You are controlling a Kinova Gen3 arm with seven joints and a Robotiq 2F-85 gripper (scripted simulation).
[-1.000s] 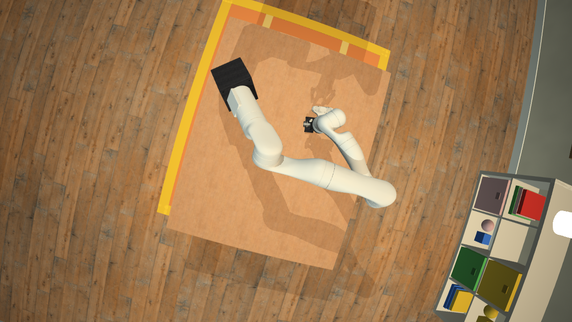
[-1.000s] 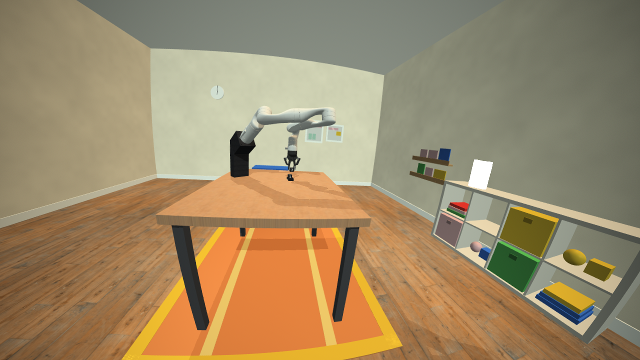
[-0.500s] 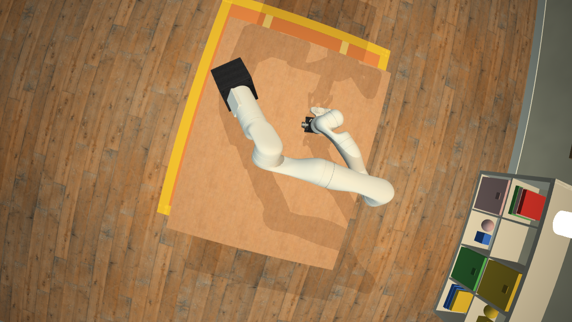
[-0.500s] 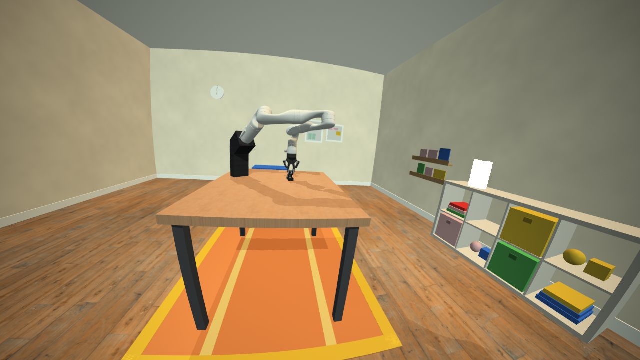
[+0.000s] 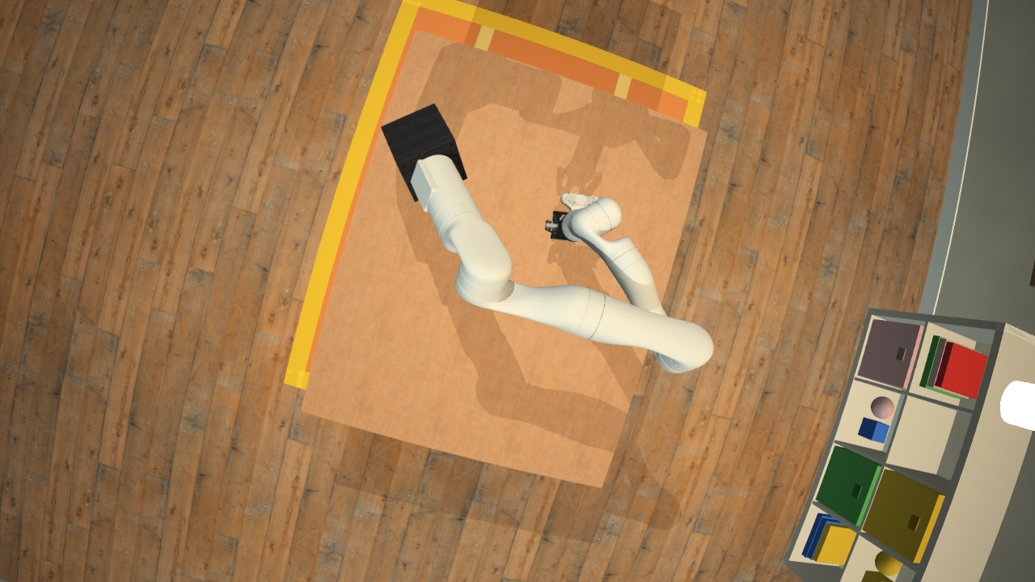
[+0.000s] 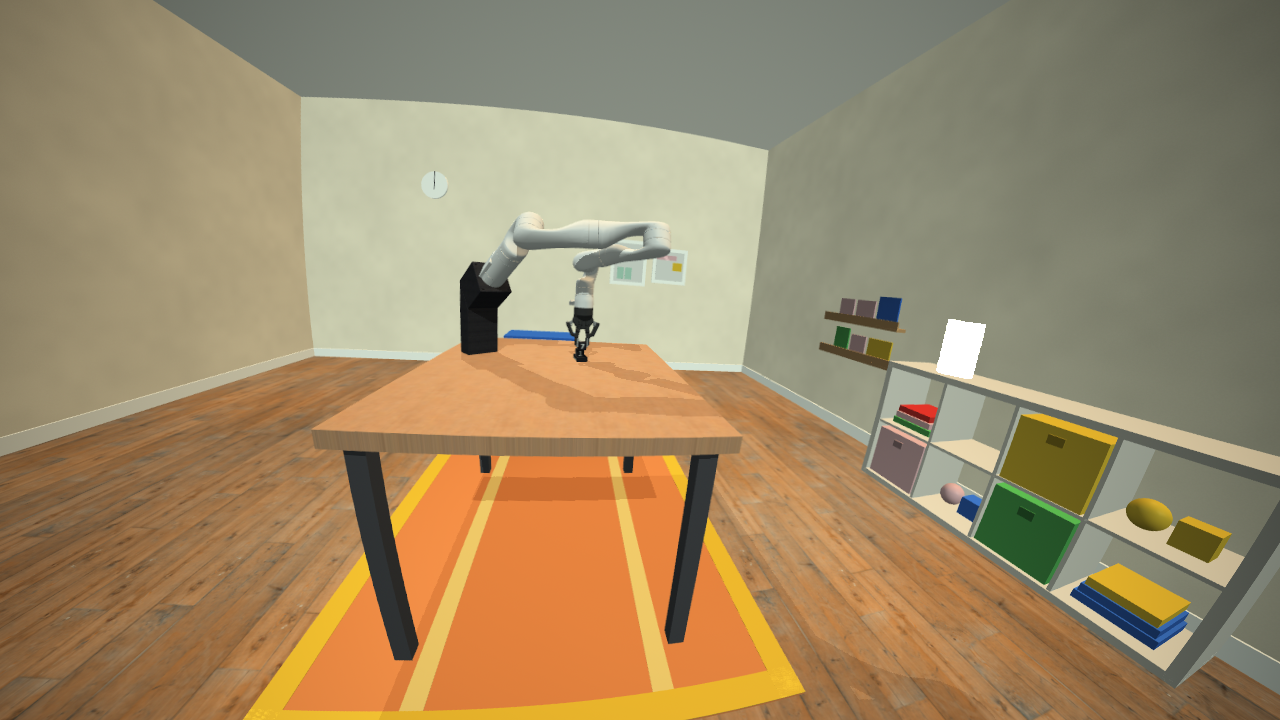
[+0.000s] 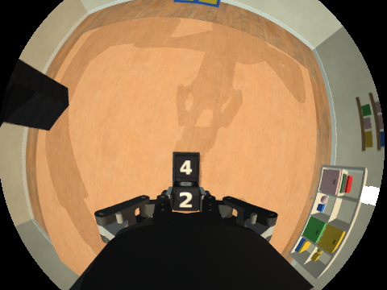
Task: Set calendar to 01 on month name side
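The black digit cube lies 10 mm below my hand. Also, from my hand: black calendar tray 60 mm below, 20 mm to the left.
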